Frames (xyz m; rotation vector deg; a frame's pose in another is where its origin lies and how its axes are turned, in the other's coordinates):
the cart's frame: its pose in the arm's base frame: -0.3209 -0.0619 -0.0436 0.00 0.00 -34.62
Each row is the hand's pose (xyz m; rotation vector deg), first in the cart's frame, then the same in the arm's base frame.
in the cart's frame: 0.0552 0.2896 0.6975 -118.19 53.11 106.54
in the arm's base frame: -0.1109 0.1451 0.6539 -87.92 77.81 87.31
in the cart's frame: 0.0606 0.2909 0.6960 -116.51 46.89 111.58
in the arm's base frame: -0.1058 0.1431 0.6524 -87.75 71.65 91.35
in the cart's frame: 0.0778 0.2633 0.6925 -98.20 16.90 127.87
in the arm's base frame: -0.1073 0.1106 0.6489 -79.09 40.43 102.06
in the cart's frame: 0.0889 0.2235 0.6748 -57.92 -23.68 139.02
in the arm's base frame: -0.1208 0.0715 0.6312 -55.25 -4.76 107.78
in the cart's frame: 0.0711 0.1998 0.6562 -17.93 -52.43 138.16
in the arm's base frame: -0.1489 0.0621 0.6126 -29.06 -39.71 106.18
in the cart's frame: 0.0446 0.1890 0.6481 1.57 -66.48 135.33
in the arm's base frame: -0.1768 0.0683 0.6045 -16.26 -56.88 104.53
